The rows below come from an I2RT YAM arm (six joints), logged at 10 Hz.
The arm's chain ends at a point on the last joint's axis. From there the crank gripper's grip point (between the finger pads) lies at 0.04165 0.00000 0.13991 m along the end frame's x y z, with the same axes.
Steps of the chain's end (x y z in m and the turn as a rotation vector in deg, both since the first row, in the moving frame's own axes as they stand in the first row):
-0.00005, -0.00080, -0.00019, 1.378, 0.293, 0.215
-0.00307, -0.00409, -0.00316, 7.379, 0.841, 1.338
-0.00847, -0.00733, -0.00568, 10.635, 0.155, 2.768
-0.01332, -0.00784, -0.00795, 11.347, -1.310, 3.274
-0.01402, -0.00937, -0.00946, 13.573, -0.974, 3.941
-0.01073, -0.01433, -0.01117, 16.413, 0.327, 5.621
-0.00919, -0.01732, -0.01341, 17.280, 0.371, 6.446
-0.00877, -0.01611, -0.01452, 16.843, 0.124, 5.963
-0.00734, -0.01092, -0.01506, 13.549, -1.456, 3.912
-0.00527, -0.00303, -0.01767, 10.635, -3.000, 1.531
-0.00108, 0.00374, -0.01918, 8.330, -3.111, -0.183
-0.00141, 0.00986, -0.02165, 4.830, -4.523, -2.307
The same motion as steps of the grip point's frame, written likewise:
0.00067, -0.00400, -0.00044, 1.378, 0.293, 0.215
-0.00083, -0.02102, -0.00488, 7.379, 0.841, 1.338
-0.00752, -0.03112, -0.00801, 10.635, 0.155, 2.768
-0.01579, -0.03317, -0.00954, 11.347, -1.310, 3.274
-0.01534, -0.03951, -0.01235, 13.573, -0.974, 3.941
-0.00819, -0.04970, -0.01652, 16.413, 0.327, 5.621
-0.00621, -0.05409, -0.01929, 17.280, 0.371, 6.446
-0.00657, -0.05228, -0.01997, 16.843, 0.124, 5.963
-0.00985, -0.04110, -0.01761, 13.549, -1.456, 3.912
-0.01228, -0.02803, -0.01799, 10.635, -3.000, 1.531
-0.00874, -0.01680, -0.01862, 8.330, -3.111, -0.183
-0.01283, -0.00349, -0.01937, 4.830, -4.523, -2.307

